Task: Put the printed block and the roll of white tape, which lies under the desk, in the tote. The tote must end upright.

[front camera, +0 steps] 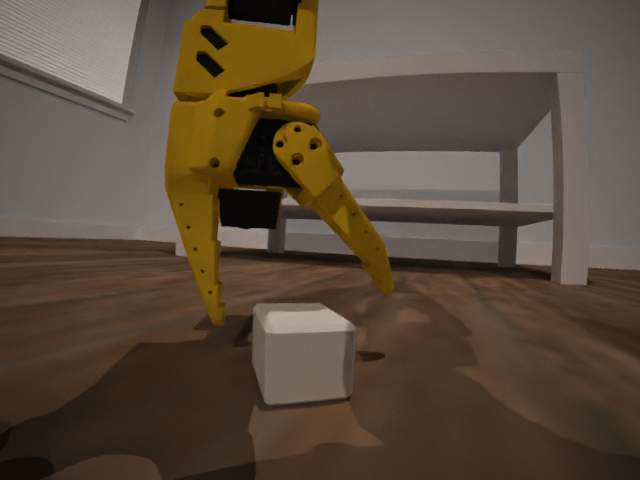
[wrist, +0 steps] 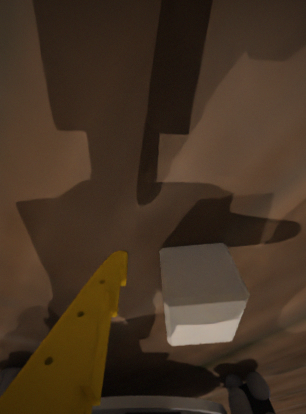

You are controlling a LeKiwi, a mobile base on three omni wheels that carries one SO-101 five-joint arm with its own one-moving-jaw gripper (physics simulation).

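Frame: origin at the arm's base, x ahead, y left, z up, level; centimetres.
Seen in the pictures: hand, its tool point: (front camera: 224, 315) (wrist: 126, 263).
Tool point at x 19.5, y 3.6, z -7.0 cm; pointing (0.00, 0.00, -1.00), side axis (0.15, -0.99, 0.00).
Offsets run from my tool point to a thing's top centre. "*": to the spot under its first point.
The printed block, a plain off-white cube @[dz +0.9, dx -2.3, dy -3.6 cm] (front camera: 307, 356) (wrist: 205, 280), stands on the floor low in the front view and right of the fixed jaw in the wrist view. My gripper (front camera: 303, 305) is open and empty, pointing down above and behind the block in the front view. Its fixed jaw (front camera: 201, 258) (wrist: 75, 340) is at the left; its moving jaw (front camera: 356, 232) is swung out to the right and does not show in the wrist view. The block sits apart from both jaws. The roll of white tape and the tote do not show in either view.
A pale desk @[* dz +16.9, dx +33.0, dy -50.6 cm] (front camera: 571, 180) with a low shelf (front camera: 439, 210) stands behind the gripper, to the right. A wall with a blind-covered window (front camera: 77, 41) is at the back left. Part of my base (wrist: 160, 404) and a wheel (wrist: 250, 392) show at the bottom of the wrist view.
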